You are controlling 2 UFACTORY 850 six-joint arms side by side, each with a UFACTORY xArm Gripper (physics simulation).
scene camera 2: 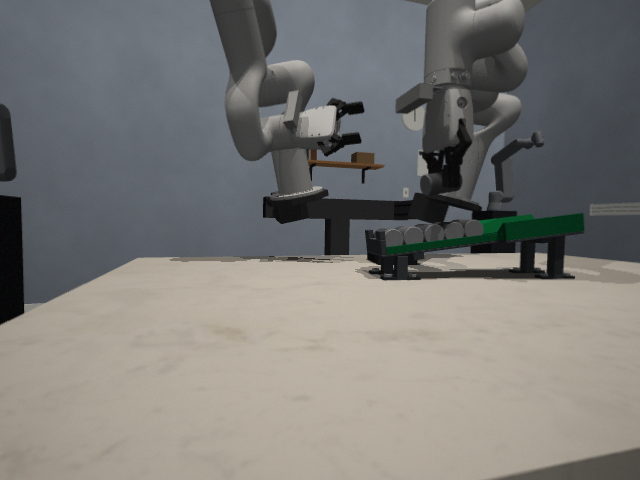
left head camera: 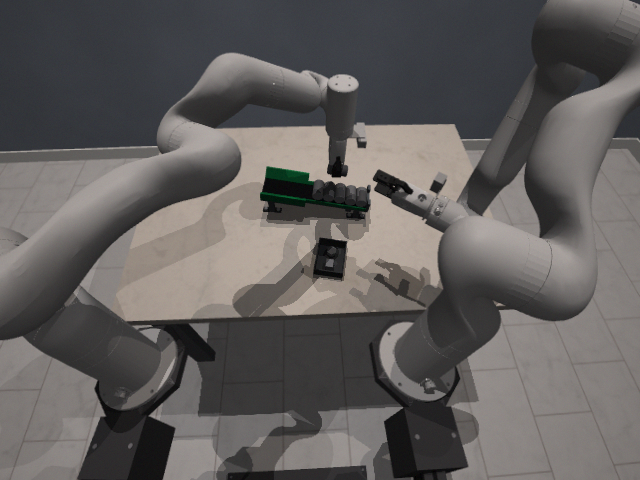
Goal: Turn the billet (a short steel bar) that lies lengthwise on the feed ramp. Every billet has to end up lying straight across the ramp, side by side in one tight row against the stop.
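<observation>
The green feed ramp (left head camera: 283,174) (scene camera 2: 547,227) slopes down to its dark stop (scene camera 2: 375,243), at the ramp's right end in the left head camera and left end in scene camera 2. Several grey billets (left head camera: 340,193) (scene camera 2: 433,232) lie across its lower part, side by side in a row reaching the stop. My left gripper (left head camera: 337,169) (scene camera 2: 444,179) points down, shut on a billet (scene camera 2: 430,183), held in the air above the row's level. My right gripper (left head camera: 381,183) (scene camera 2: 354,123) is open and empty, held sideways beyond the stop end, above the table.
A small black tray (left head camera: 330,273) with a dark round part and a light block stands on the table (left head camera: 206,289) (scene camera 2: 310,361), in front of the ramp in the left head camera. The right arm's wrist reaches in over the table's right side there.
</observation>
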